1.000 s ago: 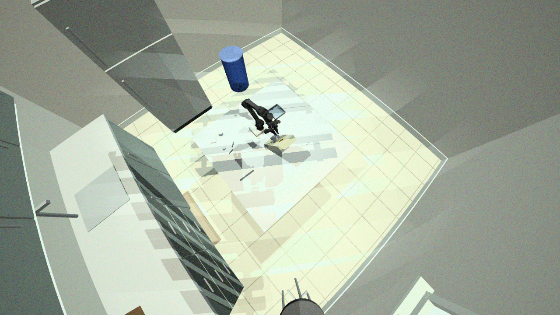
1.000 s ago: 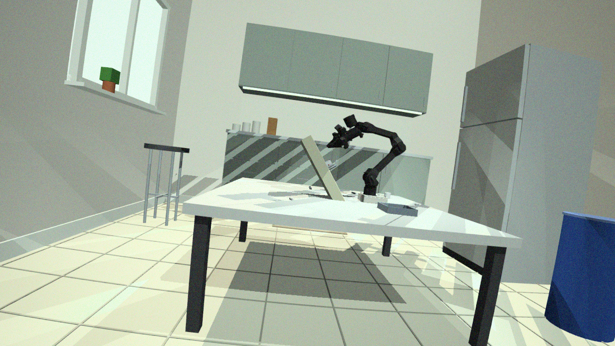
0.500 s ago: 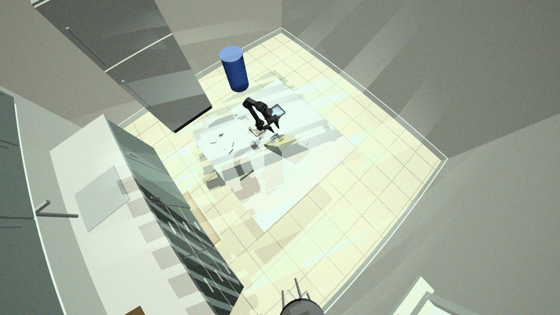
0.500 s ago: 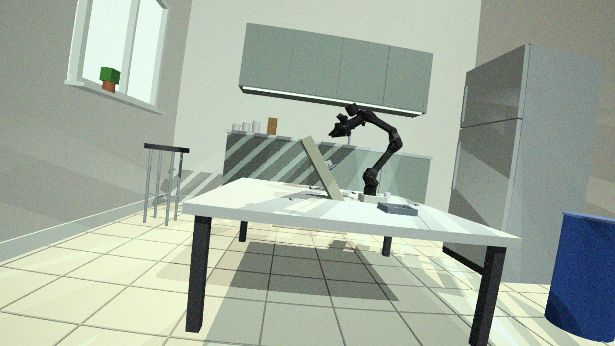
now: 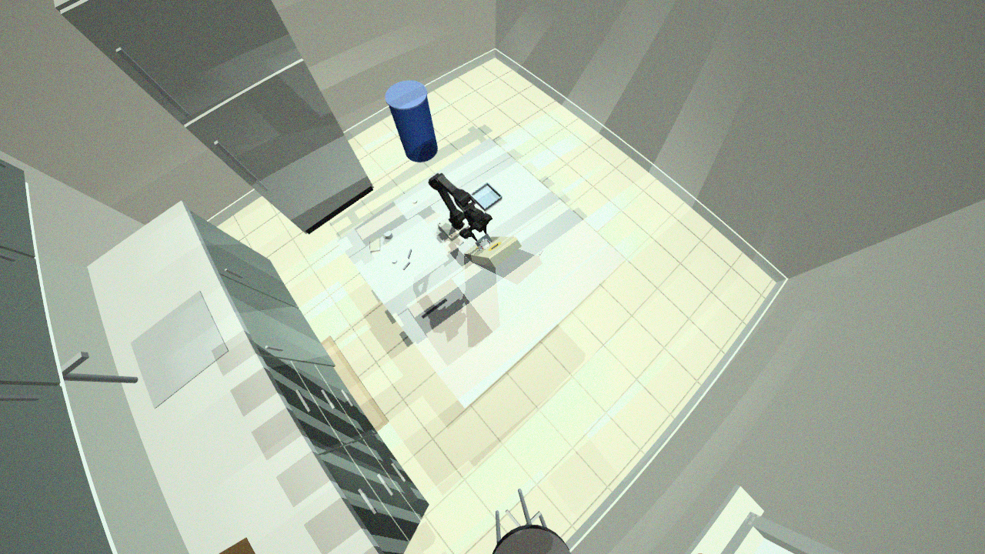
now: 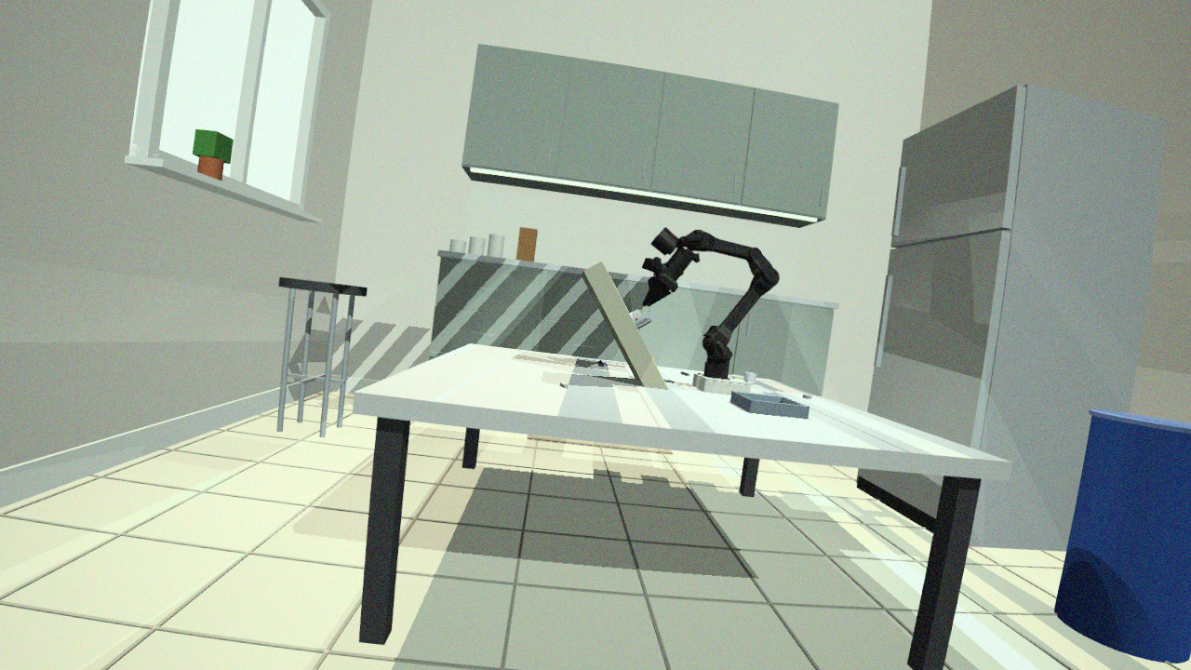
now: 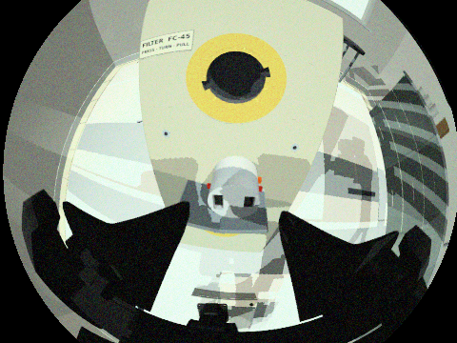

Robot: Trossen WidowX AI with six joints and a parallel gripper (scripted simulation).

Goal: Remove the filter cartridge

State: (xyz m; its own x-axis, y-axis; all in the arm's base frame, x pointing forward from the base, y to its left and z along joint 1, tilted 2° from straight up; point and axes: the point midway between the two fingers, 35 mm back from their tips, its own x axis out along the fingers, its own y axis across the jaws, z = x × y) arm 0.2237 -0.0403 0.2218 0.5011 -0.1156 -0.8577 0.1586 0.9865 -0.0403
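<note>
Now: gripper tip 20 mm short of the round grey filter cartridge and 40 mm above it. From my gripper tip the other things lie so: tray: 250 mm behind, 340 mm to the left, 220 mm below; then service panel: 70 mm ahead, 60 mm below.
</note>
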